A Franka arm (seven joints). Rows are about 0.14 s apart.
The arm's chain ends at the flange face. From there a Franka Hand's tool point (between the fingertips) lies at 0.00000 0.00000 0.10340 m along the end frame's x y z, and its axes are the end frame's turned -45 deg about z.
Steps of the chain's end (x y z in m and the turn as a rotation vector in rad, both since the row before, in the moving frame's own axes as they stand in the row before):
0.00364 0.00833 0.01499 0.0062 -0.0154 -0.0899
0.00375 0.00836 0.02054 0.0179 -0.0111 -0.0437
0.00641 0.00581 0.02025 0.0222 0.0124 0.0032
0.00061 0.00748 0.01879 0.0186 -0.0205 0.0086
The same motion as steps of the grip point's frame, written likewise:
-0.00406 0.00692 0.01498 0.0153 -0.0065 -0.0899
-0.00281 0.00643 0.02052 0.0205 0.0048 -0.0437
0.00295 0.00793 0.02022 0.0069 0.0245 0.0032
-0.00498 0.00286 0.01875 0.0276 -0.0013 0.0086

